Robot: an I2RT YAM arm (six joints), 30 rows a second.
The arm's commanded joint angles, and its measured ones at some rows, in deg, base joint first. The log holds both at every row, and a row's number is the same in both.
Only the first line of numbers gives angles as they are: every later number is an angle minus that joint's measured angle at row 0.
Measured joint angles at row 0: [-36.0, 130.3, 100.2, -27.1, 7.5, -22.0]
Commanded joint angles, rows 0 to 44: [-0.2, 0.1, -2.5, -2.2, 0.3, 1.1]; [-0.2, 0.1, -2.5, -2.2, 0.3, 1.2]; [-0.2, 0.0, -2.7, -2.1, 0.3, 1.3]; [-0.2, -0.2, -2.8, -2.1, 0.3, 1.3]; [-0.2, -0.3, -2.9, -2.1, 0.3, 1.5]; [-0.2, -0.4, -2.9, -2.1, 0.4, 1.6]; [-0.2, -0.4, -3.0, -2.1, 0.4, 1.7]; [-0.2, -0.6, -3.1, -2.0, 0.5, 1.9]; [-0.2, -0.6, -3.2, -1.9, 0.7, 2.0]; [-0.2, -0.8, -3.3, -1.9, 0.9, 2.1]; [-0.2, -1.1, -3.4, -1.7, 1.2, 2.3]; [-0.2, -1.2, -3.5, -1.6, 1.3, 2.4]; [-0.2, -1.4, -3.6, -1.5, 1.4, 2.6]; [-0.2, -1.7, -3.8, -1.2, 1.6, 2.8]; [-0.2, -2.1, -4.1, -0.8, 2.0, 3.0]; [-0.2, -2.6, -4.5, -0.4, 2.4, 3.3]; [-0.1, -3.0, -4.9, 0.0, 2.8, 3.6]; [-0.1, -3.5, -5.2, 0.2, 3.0, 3.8]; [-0.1, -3.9, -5.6, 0.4, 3.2, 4.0]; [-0.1, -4.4, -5.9, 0.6, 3.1, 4.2]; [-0.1, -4.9, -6.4, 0.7, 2.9, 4.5]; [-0.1, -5.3, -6.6, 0.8, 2.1, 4.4]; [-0.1, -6.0, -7.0, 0.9, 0.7, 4.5]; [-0.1, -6.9, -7.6, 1.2, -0.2, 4.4]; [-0.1, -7.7, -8.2, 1.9, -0.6, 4.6]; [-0.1, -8.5, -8.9, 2.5, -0.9, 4.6]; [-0.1, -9.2, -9.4, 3.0, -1.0, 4.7]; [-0.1, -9.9, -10.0, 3.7, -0.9, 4.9]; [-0.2, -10.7, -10.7, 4.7, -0.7, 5.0]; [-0.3, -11.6, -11.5, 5.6, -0.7, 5.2]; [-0.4, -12.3, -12.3, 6.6, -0.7, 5.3]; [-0.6, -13.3, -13.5, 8.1, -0.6, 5.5]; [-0.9, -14.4, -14.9, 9.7, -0.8, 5.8]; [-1.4, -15.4, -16.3, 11.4, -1.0, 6.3]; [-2.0, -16.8, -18.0, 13.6, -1.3, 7.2]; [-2.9, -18.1, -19.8, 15.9, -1.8, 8.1]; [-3.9, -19.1, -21.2, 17.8, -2.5, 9.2]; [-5.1, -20.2, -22.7, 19.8, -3.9, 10.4]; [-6.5, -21.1, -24.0, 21.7, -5.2, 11.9]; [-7.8, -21.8, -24.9, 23.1, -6.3, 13.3]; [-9.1, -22.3, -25.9, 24.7, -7.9, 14.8]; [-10.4, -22.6, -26.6, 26.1, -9.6, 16.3]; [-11.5, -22.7, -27.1, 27.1, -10.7, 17.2]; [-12.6, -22.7, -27.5, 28.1, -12.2, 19.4]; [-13.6, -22.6, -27.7, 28.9, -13.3, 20.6]
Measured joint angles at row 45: [-11.7, -21.6, -26.3, 22.9, -7.9, 14.4]
